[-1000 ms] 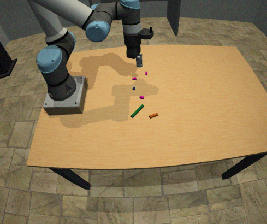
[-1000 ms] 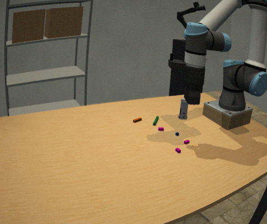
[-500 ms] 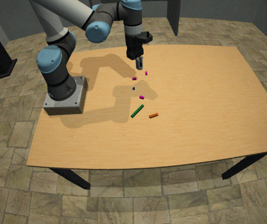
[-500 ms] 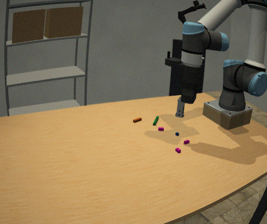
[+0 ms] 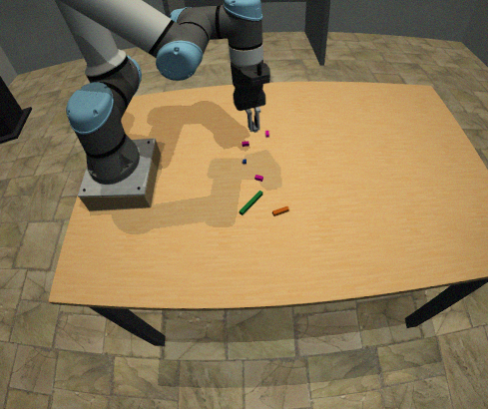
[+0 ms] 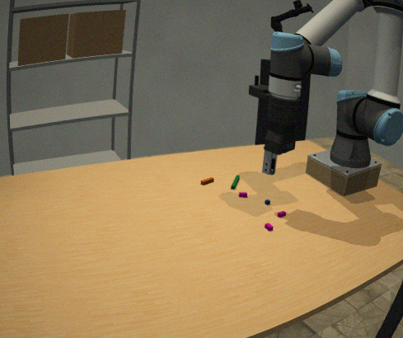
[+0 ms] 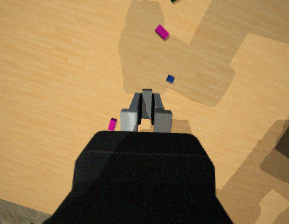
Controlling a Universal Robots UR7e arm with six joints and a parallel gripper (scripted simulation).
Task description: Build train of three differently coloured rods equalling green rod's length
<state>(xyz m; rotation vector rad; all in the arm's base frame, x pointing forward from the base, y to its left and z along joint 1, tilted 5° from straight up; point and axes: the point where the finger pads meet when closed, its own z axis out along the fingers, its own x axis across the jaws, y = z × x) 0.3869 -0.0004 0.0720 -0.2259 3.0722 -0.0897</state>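
My hand is 30 mm past the blue rod, 20 mm to the left of it and 110 mm above it. The rest, counted from my hand: grey rod (10 mm below); then orange rod (20 mm ahead, 200 mm to the right, 110 mm below); then green rod (40 mm behind, 160 mm to the right, 110 mm below).
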